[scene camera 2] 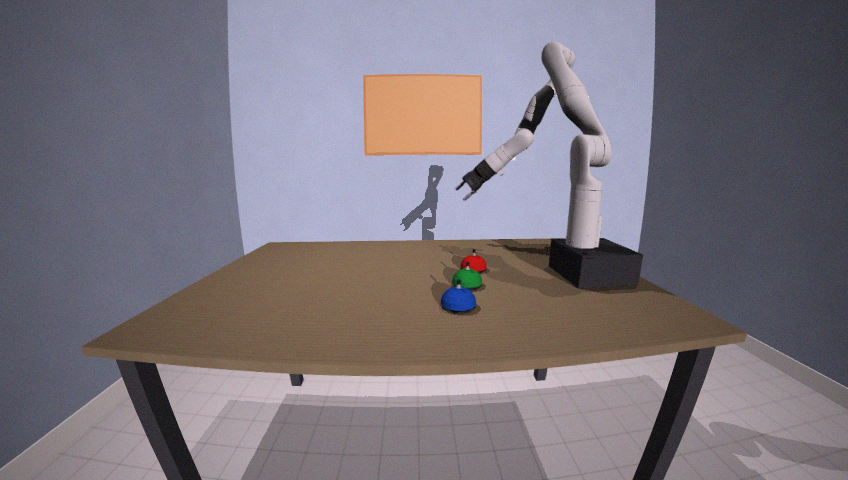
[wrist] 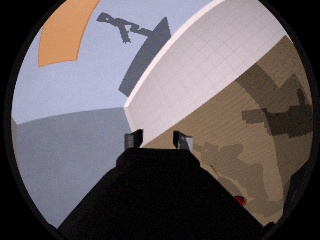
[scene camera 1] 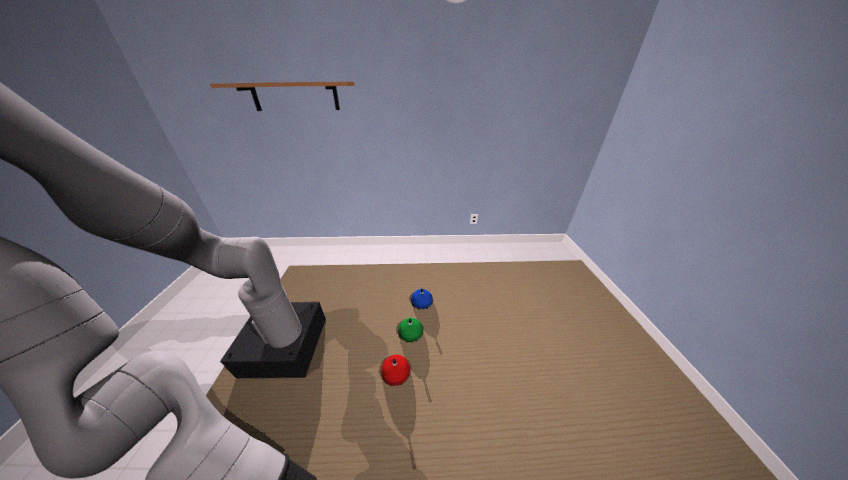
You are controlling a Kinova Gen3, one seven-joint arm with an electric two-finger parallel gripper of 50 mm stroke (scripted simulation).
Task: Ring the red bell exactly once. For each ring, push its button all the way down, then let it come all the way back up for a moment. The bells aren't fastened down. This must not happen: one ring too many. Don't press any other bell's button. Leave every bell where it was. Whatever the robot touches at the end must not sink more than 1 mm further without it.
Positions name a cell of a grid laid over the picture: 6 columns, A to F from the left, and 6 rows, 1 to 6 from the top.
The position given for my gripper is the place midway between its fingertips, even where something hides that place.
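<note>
I see my gripper (wrist: C4), and I see a red bell (scene camera 1: C5) as well. There is also a blue bell (scene camera 2: D4), though the wrist view does not show it, as it is hidden there by my gripper.
</note>
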